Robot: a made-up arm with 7 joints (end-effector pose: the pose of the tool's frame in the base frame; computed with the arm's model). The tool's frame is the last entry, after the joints. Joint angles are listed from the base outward.
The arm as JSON. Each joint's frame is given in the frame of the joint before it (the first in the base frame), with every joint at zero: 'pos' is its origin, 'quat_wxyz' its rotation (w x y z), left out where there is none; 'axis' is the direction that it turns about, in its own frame. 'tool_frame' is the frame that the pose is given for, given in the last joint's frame.
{
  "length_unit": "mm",
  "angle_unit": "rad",
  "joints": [
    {
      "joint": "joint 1",
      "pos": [
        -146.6,
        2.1,
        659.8
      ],
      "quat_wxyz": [
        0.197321,
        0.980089,
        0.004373,
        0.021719
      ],
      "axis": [
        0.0,
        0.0,
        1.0
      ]
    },
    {
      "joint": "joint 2",
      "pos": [
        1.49,
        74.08,
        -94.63
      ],
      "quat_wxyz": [
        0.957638,
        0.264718,
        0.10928,
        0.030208
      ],
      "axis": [
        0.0,
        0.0,
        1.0
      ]
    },
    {
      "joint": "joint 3",
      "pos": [
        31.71,
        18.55,
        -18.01
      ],
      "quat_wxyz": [
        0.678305,
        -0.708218,
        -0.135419,
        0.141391
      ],
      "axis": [
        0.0,
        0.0,
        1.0
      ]
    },
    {
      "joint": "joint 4",
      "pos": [
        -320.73,
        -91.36,
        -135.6
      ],
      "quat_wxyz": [
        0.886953,
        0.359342,
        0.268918,
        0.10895
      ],
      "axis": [
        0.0,
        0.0,
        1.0
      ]
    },
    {
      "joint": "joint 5",
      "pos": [
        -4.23,
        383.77,
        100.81
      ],
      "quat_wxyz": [
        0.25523,
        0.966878,
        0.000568,
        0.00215
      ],
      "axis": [
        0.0,
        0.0,
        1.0
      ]
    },
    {
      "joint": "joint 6",
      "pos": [
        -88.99,
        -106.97,
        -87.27
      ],
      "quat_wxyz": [
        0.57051,
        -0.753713,
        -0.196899,
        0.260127
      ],
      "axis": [
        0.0,
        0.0,
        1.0
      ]
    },
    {
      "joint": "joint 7",
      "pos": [
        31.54,
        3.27,
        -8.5
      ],
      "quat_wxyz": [
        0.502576,
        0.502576,
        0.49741,
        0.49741
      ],
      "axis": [
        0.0,
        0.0,
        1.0
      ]
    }
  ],
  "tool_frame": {
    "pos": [
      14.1,
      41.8,
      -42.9
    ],
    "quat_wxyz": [
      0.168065,
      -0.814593,
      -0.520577,
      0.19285
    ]
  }
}
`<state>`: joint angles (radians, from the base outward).
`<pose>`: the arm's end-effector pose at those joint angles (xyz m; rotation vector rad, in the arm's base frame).
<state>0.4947 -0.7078 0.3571 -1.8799 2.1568 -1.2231 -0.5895</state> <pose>0.1318 0.2763 0.7635 -1.8299 0.0383 -1.7101</pose>
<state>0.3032 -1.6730 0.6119 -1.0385 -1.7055 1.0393 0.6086</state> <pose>-0.1300 -0.0405 0.8434 -2.0876 -1.6806 1.1739</pose>
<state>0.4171 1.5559 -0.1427 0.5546 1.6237 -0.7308 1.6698</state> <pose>-0.2881 0.4498 0.9819 0.1371 -1.3888 0.3023</pose>
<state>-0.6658 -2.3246 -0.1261 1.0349 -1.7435 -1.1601 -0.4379</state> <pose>0.3955 -0.0343 0.5153 -1.8069 -1.4255 -0.0097</pose>
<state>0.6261 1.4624 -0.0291 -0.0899 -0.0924 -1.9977 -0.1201</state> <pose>-0.3034 0.3924 0.8870 -2.3486 0.7286 1.4718</pose>
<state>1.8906 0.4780 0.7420 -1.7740 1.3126 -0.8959 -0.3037</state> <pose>-0.3995 -0.2237 1.0247 -0.3412 -0.5611 2.3654</pose>
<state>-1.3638 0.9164 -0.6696 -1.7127 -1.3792 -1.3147 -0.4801</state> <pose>-0.0037 0.1302 0.6026 1.1152 1.9204 -1.3555</pose>
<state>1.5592 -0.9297 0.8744 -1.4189 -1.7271 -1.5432 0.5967</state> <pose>-0.2060 0.0100 0.8651 1.0798 -0.7521 -0.6400</pose>
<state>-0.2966 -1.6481 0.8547 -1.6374 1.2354 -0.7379 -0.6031</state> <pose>-0.4528 0.1681 0.9240 -0.1217 -0.8004 0.3707</pose>
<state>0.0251 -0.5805 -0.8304 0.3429 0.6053 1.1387 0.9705</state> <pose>-0.3832 -0.4432 1.0890 -0.7234 1.2791 2.1095</pose>
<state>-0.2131 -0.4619 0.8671 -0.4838 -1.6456 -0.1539 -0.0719</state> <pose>-0.1207 -0.2553 0.6946 -2.7383 -0.3306 -0.5350</pose>
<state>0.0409 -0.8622 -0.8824 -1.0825 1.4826 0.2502 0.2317</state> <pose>0.0384 0.2015 0.8558 -0.7087 -0.5795 -0.3922</pose>
